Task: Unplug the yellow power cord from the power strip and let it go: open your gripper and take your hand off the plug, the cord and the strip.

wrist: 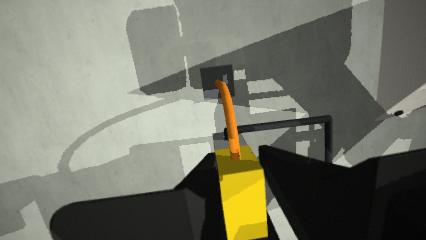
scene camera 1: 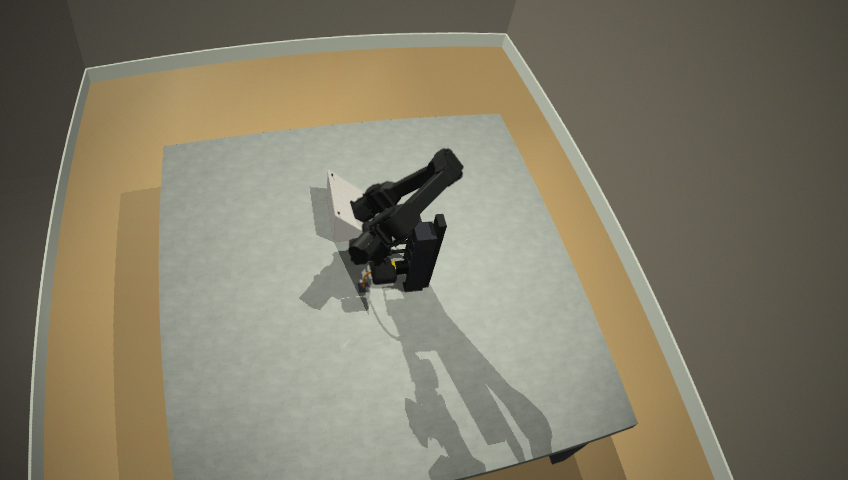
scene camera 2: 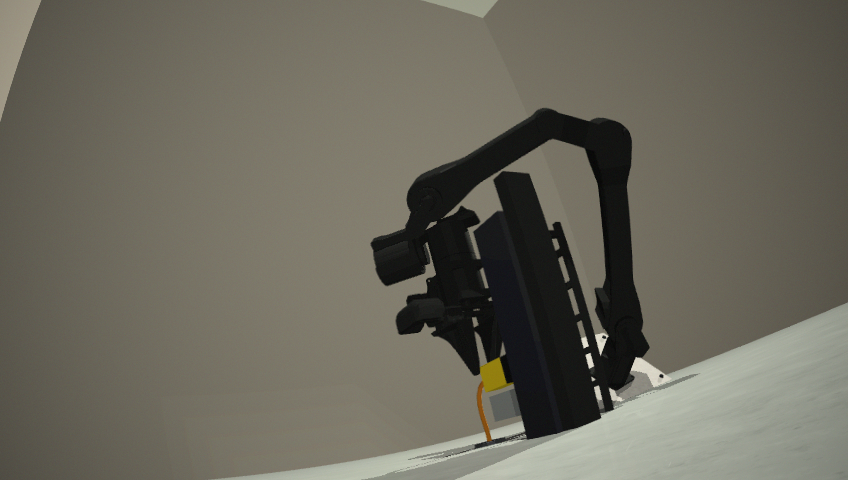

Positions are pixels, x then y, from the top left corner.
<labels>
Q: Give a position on a dark anchor block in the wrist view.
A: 224, 73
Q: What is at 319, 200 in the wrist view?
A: My gripper.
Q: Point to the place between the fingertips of my gripper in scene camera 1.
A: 376, 268
</labels>
